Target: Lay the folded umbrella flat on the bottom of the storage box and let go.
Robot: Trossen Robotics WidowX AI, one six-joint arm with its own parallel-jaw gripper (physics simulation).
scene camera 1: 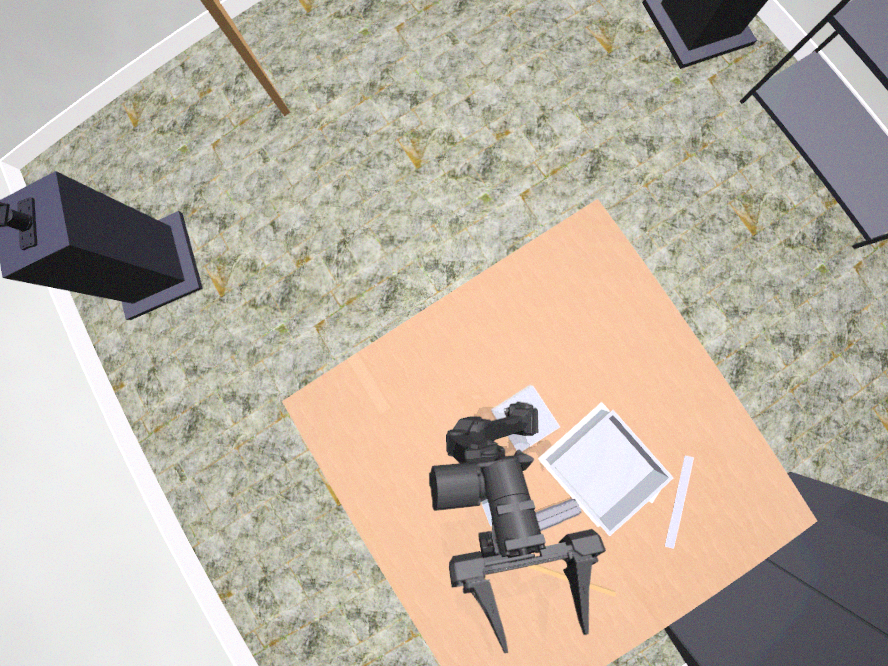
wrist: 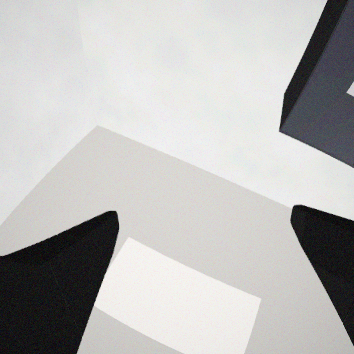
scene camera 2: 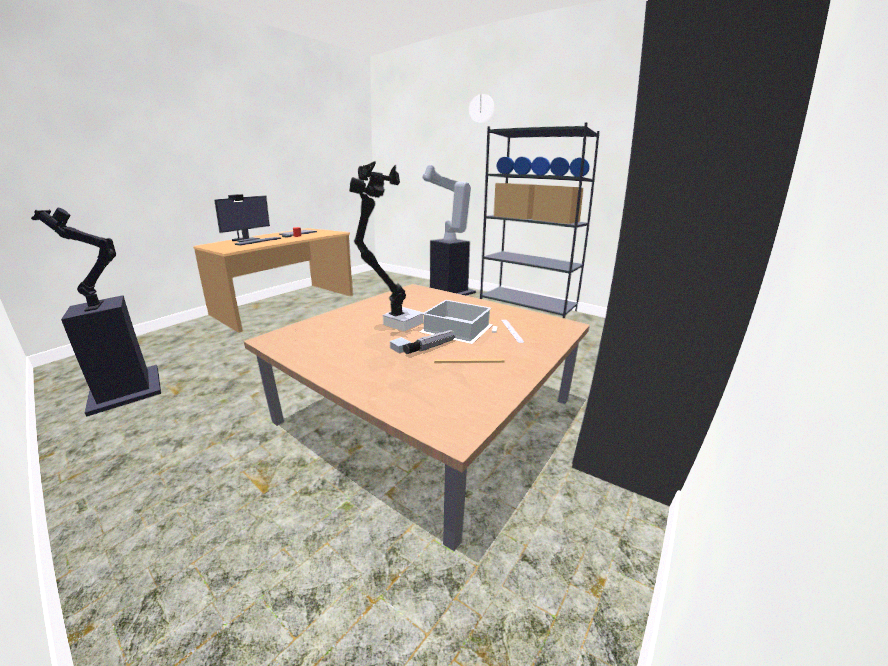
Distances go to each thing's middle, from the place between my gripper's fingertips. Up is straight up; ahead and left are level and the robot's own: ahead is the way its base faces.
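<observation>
The white storage box (scene camera 1: 608, 469) is well to the left of my hand, a good way ahead of it, and far below it.
</observation>
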